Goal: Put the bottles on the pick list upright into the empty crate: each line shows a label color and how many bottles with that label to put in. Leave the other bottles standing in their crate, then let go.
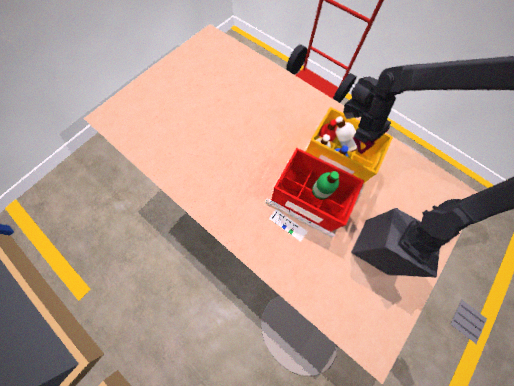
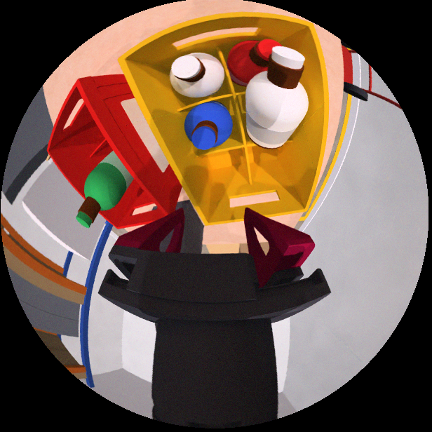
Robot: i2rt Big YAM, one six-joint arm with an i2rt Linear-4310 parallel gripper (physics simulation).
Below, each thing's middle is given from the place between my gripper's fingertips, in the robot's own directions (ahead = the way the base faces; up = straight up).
I see my gripper 1 cm short of the green bottle (image 2: 104,186), 18 cm to the right of it and 5 cm above it. From my hand the other things lie so: red bottle (image 2: 245,59) 16 cm ahead, 5 cm to the right, 14 cm below.
